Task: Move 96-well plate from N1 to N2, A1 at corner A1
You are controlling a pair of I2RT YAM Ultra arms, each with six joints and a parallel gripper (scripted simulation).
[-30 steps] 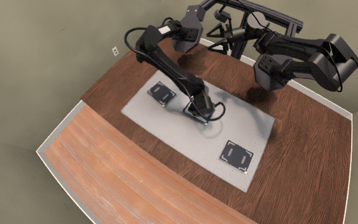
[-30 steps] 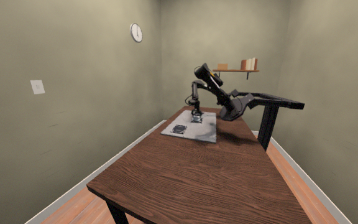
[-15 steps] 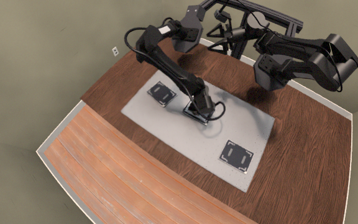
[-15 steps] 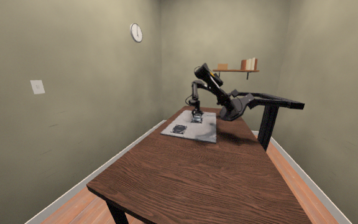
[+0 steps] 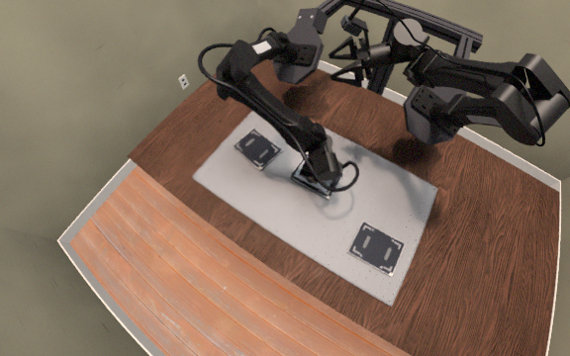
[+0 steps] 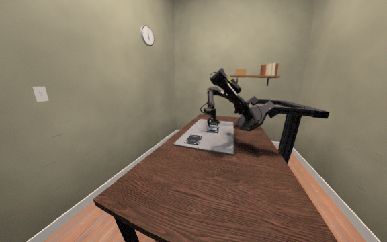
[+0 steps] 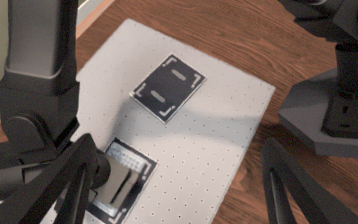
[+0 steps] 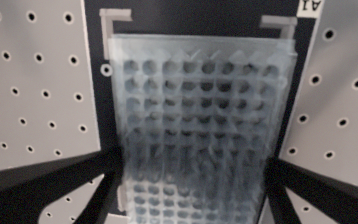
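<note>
The black plate nest is 3 cm below my right hand, 1 cm to the left of it and 1 cm behind it. From my right hand the other things lie so: clear 96-well plate 1 cm below; then white corner label 8 cm to the left, 5 cm ahead, 2 cm below.
</note>
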